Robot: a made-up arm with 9 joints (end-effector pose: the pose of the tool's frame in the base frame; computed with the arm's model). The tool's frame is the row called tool. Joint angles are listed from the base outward.
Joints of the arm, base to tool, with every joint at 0 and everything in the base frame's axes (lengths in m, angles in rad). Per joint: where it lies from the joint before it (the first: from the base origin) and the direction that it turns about. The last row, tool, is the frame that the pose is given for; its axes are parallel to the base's.
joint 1: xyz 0 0 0.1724 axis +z
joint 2: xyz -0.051 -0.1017 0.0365 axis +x
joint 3: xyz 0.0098 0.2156 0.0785 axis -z
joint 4: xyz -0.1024 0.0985 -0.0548 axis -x
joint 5: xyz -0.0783 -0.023 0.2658 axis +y
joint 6: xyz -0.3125 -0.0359 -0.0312 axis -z
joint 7: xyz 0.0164 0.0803 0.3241 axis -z
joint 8: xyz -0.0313 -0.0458 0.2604 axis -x
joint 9: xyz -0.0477 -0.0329 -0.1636 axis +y
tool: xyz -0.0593 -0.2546 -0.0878
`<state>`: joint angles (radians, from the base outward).
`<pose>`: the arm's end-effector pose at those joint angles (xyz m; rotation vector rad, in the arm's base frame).
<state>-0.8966 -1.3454 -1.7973 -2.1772 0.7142 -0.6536 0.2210 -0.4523 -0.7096</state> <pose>-0.2433 -0.6159 0.1168 1.9118 1.2466 -1.3818</pose>
Working (the frame after each row of the table, in the pose's form):
after joint 1: 0.0000 0.0000 0.1724 0.0000 0.0000 -0.8966
after joint 2: -0.1113 -0.0236 0.2089 -1.2485 0.6005 -0.7537
after joint 3: -0.0078 0.0465 0.0163 -0.3076 1.3512 0.7572
after joint 4: -0.1163 0.0532 0.1229 1.3845 1.4430 -0.9410
after joint 5: -0.1155 -0.2247 0.1142 1.8212 1.9491 -0.4453
after joint 6: -0.1411 -0.4790 0.3002 2.3018 1.2352 -0.2242
after joint 7: -0.0359 -0.6692 0.0461 2.1634 1.4896 -0.3013
after joint 8: -0.0655 -0.8148 -0.1748 2.5033 1.5339 -0.6956
after joint 9: -0.0602 -0.7828 -0.0043 1.9118 1.2466 -1.3818

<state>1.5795 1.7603 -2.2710 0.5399 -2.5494 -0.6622 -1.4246 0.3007 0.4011</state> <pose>0.0088 0.1717 -0.0063 0.8953 -1.1923 -1.6614</pose>
Working (the frame after each row of the table, in the pose's form):
after joint 1: 0.0000 0.0000 0.1724 0.0000 0.0000 1.5795
after joint 2: 0.1021 -0.0501 0.2089 1.3427 1.3545 1.1194
after joint 3: 0.2198 -0.0393 0.4059 -2.0046 0.7221 -1.6514
after joint 4: 0.1393 -0.0493 0.2769 -2.3517 1.2756 -1.5704
after joint 5: 0.3497 -0.0864 0.0990 -1.7850 0.2559 1.4610
after joint 6: 0.2964 -0.1833 0.3951 -1.7824 0.9133 1.8991
after joint 7: 0.0030 -0.0232 0.3901 0.7109 -1.7545 -1.6880
after joint 8: -0.1679 0.1744 0.3387 0.5738 -1.4553 -1.8971
after joint 9: -0.0301 0.1058 0.2586 0.8953 -1.1923 -1.6614

